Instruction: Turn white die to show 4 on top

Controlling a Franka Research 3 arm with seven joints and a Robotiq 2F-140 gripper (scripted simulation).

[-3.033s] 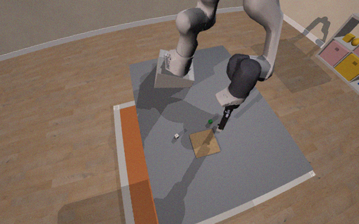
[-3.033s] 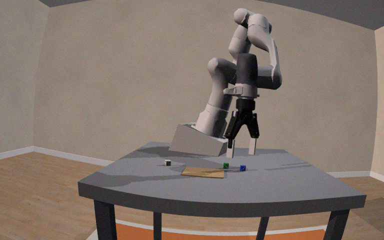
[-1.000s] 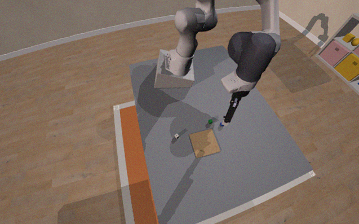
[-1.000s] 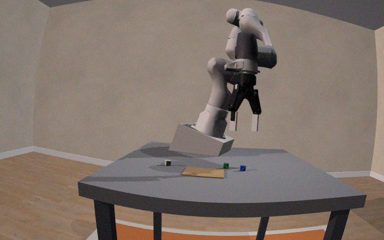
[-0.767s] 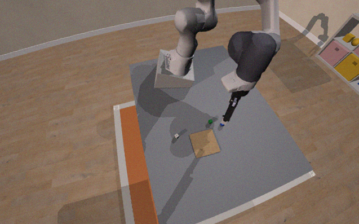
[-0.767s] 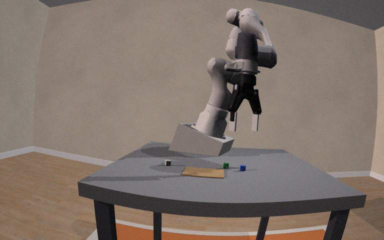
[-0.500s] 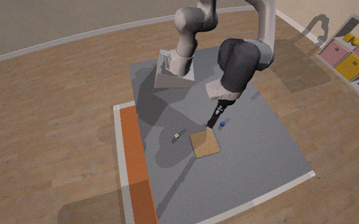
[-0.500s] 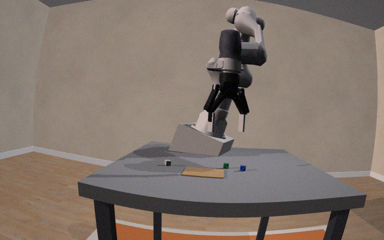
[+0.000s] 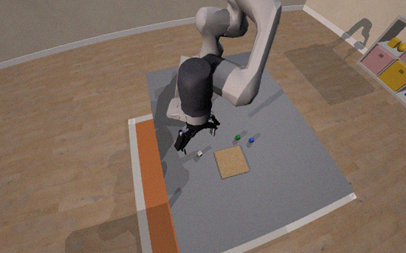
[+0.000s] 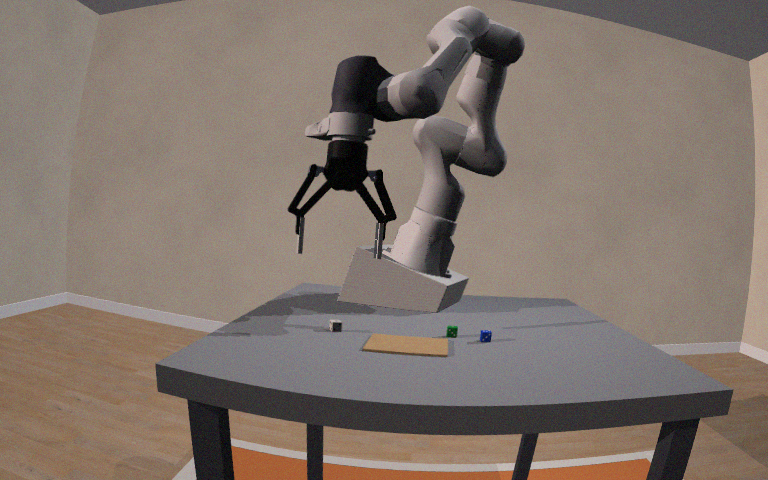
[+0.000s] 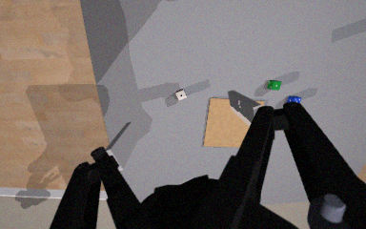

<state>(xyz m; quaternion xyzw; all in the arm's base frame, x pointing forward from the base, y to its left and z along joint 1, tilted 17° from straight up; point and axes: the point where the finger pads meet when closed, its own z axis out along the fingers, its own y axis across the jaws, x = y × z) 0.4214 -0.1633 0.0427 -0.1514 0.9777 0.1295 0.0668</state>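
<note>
The white die is 14 cm below my hand. The rest, counted from my hand: green die (3 cm behind, 22 cm to the left, 14 cm below); then blue die (1 cm ahead, 29 cm to the left, 14 cm below); then tan mat (8 cm ahead, 14 cm to the left, 15 cm below).
</note>
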